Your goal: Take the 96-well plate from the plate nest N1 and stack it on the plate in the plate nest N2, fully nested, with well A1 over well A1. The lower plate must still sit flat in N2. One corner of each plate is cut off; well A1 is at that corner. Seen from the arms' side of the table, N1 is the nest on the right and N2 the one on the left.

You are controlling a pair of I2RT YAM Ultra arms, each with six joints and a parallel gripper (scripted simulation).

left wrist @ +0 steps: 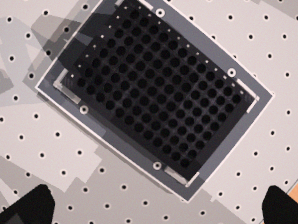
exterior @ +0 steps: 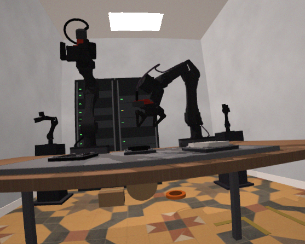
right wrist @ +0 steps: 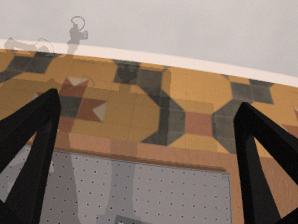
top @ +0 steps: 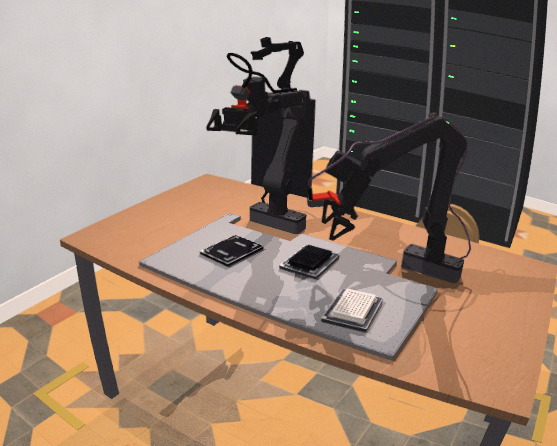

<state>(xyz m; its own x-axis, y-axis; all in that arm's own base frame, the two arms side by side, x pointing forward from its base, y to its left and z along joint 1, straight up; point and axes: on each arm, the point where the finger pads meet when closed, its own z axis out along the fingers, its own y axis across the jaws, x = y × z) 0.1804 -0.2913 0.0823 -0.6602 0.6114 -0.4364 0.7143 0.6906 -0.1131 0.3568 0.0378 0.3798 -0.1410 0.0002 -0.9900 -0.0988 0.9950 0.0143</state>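
The black 96-well plate lies 2 cm ahead of my left hand, 4 cm to the right of it and 10 cm below it. Also, from my left hand: white 96-well plate 19 cm ahead, 19 cm to the left, 10 cm below.
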